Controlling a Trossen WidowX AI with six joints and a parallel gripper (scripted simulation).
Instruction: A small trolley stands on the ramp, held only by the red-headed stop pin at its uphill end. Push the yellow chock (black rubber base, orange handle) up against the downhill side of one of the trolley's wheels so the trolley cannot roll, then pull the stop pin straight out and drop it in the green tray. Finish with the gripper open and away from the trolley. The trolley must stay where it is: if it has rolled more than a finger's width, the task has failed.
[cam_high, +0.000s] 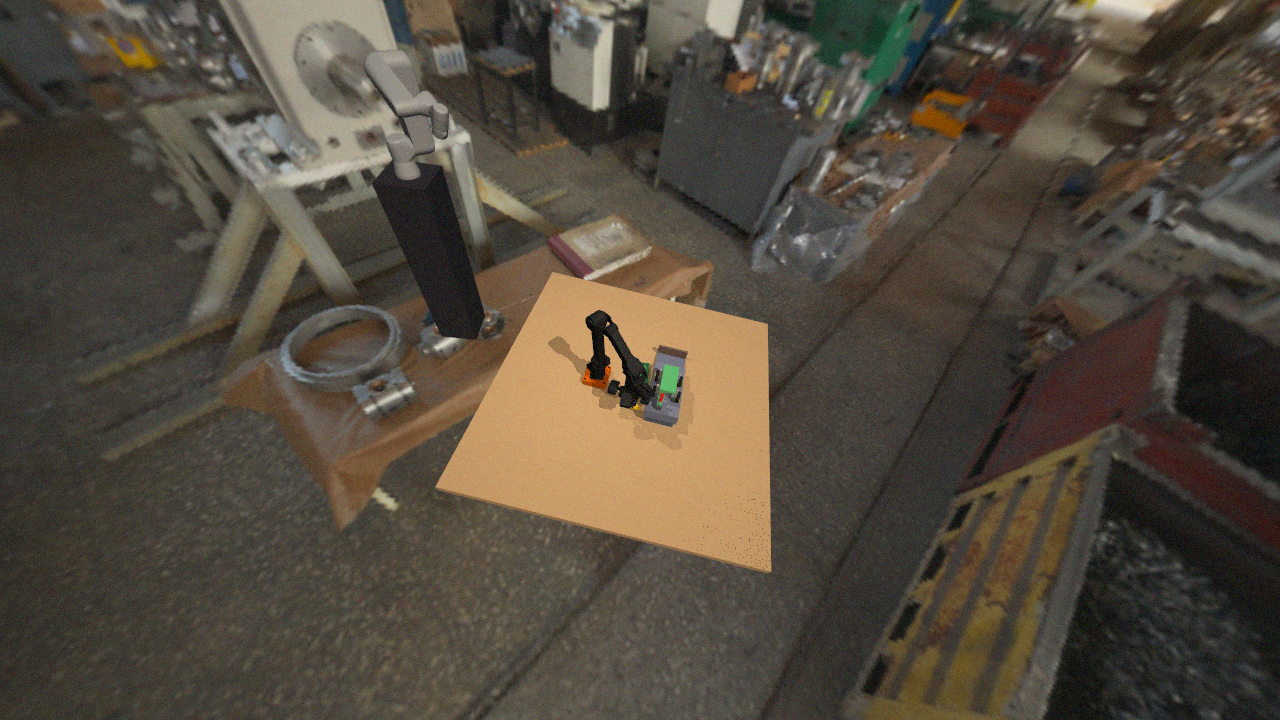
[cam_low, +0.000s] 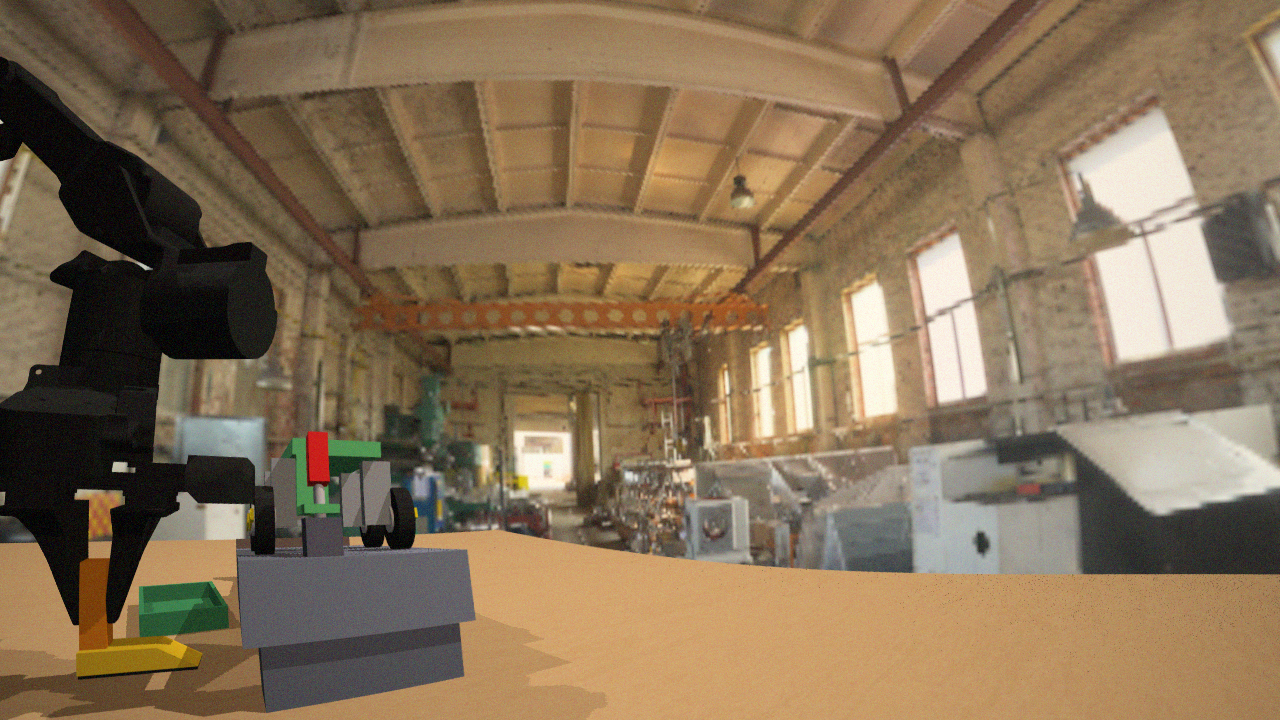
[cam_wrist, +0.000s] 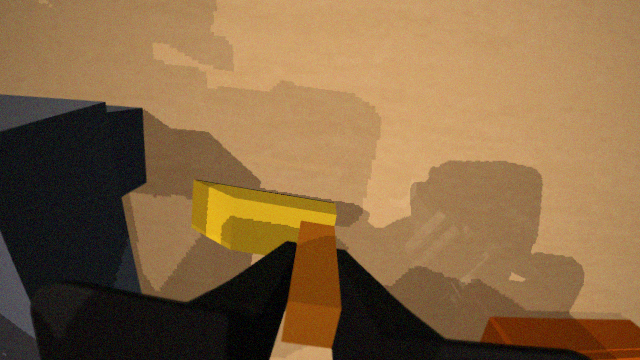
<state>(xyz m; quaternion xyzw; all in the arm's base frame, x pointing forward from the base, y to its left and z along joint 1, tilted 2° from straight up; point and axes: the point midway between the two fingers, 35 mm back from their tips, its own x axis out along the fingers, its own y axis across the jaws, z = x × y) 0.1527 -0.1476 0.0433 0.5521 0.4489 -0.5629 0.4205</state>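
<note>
My gripper tip is 17 cm short of the green trolley, 7 cm to the right of it and 6 cm below it. Round my gripper tip: ramp: 17 cm ahead, 8 cm to the left; then yellow chock: 2 cm ahead, 1 cm to the right, 1 cm below; then stop pin: 13 cm ahead, 3 cm to the right, 8 cm above.
</note>
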